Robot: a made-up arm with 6 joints.
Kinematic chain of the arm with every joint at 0, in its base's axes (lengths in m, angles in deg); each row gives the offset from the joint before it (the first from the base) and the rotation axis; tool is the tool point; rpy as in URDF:
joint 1: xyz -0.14 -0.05 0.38 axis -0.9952 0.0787 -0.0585
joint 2: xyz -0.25 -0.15 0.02 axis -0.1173 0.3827 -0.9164
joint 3: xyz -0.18 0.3 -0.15 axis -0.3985 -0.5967 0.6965
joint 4: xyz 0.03 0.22 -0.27 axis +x
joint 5: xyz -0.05 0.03 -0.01 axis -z
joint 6: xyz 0.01 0.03 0 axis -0.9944 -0.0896 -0.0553
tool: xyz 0 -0.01 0.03 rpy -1.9 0.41 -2.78
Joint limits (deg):
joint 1: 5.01..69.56
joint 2: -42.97..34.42
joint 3: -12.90..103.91
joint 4: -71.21..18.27
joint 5: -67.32..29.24
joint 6: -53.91..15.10
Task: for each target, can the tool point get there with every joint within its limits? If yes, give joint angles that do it. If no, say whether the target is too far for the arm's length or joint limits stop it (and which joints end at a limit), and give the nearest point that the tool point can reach.
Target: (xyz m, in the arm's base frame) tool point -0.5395 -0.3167 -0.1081
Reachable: yes | joints 62.43 11.24 53.78 -43.80 -24.79 -0.27
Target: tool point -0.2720 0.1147 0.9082
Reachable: no: joint limits stop it (at a limit: joint 1, joint 3, joint 4, joint 6) | nearest point -0.3943 0.3723 -0.0080 | short by 0.960 m
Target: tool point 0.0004 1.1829 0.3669
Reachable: no: too far | nearest point -0.3353 0.3781 -0.0256 | short by 0.956 m
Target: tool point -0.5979 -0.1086 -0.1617
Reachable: yes | joints 44.95 -2.28 30.05 -26.47 -4.59 -46.24
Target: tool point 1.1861 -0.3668 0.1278
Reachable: no: too far | nearest point -0.3328 -0.3061 -0.0540 | short by 1.531 m
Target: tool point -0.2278 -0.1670 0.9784
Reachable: no: joint limits stop it (at a limit: joint 1, joint 2, joint 3, joint 4, joint 5, joint 6) | nearest point -0.3561 -0.4193 0.0637 | short by 0.957 m
